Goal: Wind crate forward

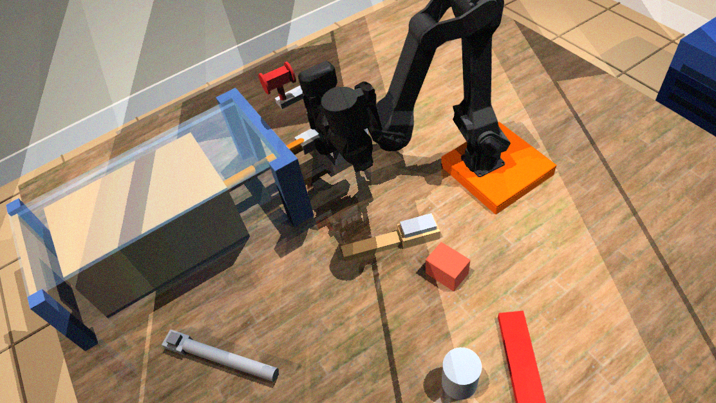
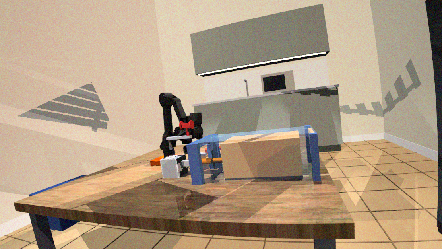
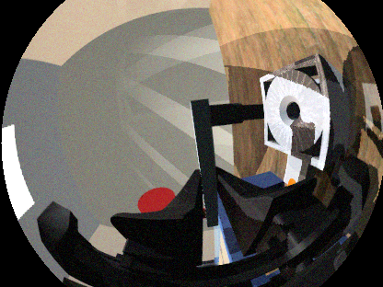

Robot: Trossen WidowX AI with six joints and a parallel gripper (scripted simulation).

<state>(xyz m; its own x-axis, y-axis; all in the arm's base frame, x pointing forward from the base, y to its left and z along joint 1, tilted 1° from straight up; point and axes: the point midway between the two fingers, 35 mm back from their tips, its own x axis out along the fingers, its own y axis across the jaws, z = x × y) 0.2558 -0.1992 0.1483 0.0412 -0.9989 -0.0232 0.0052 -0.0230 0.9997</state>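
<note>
Right now my gripper tip is 50 mm short of the red knob, 10 mm to the right of it and 40 mm below it. The rest, counted from my gripper tip: winch handle: 10 mm ahead, 10 mm to the left, 10 mm above; then wooden brush: 20 mm behind, 290 mm to the left, 160 mm below; then grey winch: 60 mm behind, 10 mm to the right, 150 mm below.
</note>
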